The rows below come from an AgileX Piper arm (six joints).
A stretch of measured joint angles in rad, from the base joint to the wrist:
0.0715, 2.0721, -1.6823, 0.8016, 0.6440, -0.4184
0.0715, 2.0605, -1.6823, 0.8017, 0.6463, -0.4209
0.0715, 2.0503, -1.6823, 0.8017, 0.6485, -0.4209
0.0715, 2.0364, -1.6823, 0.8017, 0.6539, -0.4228
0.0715, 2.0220, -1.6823, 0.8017, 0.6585, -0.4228
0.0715, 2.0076, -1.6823, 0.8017, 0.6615, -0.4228
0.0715, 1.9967, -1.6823, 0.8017, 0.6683, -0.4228
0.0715, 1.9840, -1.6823, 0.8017, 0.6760, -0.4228
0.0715, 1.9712, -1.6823, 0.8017, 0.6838, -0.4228
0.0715, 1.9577, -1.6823, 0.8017, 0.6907, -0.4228
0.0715, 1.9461, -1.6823, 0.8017, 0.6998, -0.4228
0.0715, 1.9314, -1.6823, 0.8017, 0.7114, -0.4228
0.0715, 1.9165, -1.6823, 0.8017, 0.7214, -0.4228
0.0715, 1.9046, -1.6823, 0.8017, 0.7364, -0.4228
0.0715, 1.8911, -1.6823, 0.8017, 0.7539, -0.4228
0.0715, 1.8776, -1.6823, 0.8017, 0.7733, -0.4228
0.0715, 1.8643, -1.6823, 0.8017, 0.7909, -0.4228
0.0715, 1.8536, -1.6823, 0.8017, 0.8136, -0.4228
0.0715, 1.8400, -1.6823, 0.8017, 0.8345, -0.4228
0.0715, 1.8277, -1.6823, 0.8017, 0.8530, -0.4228
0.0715, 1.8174, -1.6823, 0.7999, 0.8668, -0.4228
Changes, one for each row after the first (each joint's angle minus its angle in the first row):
0.0000, -0.0116, 0.0000, 0.0001, 0.0023, -0.0025
0.0000, -0.0218, 0.0000, 0.0001, 0.0045, -0.0025
0.0000, -0.0357, 0.0000, 0.0001, 0.0099, -0.0044
0.0000, -0.0501, 0.0000, 0.0001, 0.0145, -0.0044
0.0000, -0.0645, 0.0000, 0.0001, 0.0175, -0.0044
0.0000, -0.0754, 0.0000, 0.0001, 0.0243, -0.0044
0.0000, -0.0881, 0.0000, 0.0001, 0.0320, -0.0044
0.0000, -0.1009, 0.0000, 0.0001, 0.0398, -0.0044
0.0000, -0.1144, 0.0000, 0.0001, 0.0467, -0.0044
0.0000, -0.1260, 0.0000, 0.0001, 0.0558, -0.0044
0.0000, -0.1407, 0.0000, 0.0001, 0.0674, -0.0044
0.0000, -0.1556, 0.0000, 0.0001, 0.0774, -0.0044
0.0000, -0.1675, 0.0000, 0.0001, 0.0924, -0.0044
0.0000, -0.1810, 0.0000, 0.0001, 0.1099, -0.0044
0.0000, -0.1945, 0.0000, 0.0001, 0.1293, -0.0044
0.0000, -0.2078, 0.0000, 0.0001, 0.1469, -0.0044
0.0000, -0.2185, 0.0000, 0.0001, 0.1696, -0.0044
0.0000, -0.2321, 0.0000, 0.0001, 0.1905, -0.0044
0.0000, -0.2444, 0.0000, 0.0001, 0.2090, -0.0044
0.0000, -0.2547, 0.0000, -0.0017, 0.2228, -0.0044

